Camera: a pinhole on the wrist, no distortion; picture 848 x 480 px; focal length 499.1 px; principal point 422.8 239.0 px. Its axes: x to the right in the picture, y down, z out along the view. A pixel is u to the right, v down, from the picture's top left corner.
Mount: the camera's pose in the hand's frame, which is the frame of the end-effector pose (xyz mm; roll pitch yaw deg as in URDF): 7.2 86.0 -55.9 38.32 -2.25 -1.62
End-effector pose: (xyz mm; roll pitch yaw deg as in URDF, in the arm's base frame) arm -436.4 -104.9 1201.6 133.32 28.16 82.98
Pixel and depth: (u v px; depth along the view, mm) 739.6 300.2 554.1
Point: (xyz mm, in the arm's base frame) -258.6 -47.8 645.4
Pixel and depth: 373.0 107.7 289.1
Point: -466.4 -225.1 1046.8
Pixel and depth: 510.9 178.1 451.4
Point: -419.8 -218.8 856.2
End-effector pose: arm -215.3 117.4 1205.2 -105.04 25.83 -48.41
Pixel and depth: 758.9 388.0 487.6
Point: 301.1 203.7 1065.6
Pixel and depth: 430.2 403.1 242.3
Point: -96.4 251.1 1164.1
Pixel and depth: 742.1 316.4 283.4
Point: 47.2 136.9 1134.5
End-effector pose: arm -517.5 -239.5 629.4 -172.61 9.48 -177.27
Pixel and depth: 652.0 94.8 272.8
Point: -611.9 -405.9 517.0
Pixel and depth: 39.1 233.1 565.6
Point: -1.1 -517.2 378.6
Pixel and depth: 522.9 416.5 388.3
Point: -524.1 -331.0 294.9
